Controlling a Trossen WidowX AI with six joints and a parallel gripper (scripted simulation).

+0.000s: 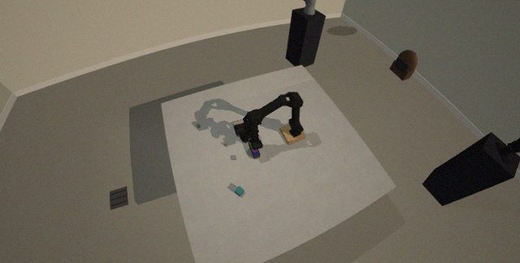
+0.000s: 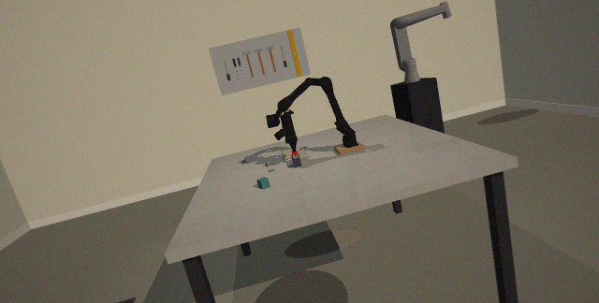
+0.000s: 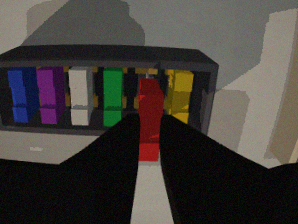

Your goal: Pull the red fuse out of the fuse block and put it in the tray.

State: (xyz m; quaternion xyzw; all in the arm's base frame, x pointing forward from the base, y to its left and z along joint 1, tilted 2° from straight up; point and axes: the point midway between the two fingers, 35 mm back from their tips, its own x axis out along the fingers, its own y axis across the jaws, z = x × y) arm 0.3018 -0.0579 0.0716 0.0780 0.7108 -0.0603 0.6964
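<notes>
Right now my gripper tip is 20 mm past the tray, 160 mm to the left of it and 60 mm above it. From my gripper tip the other things lie so: teal cube 220 mm ahead, 220 mm to the left, 40 mm below; then red fuse 10 mm below.
</notes>
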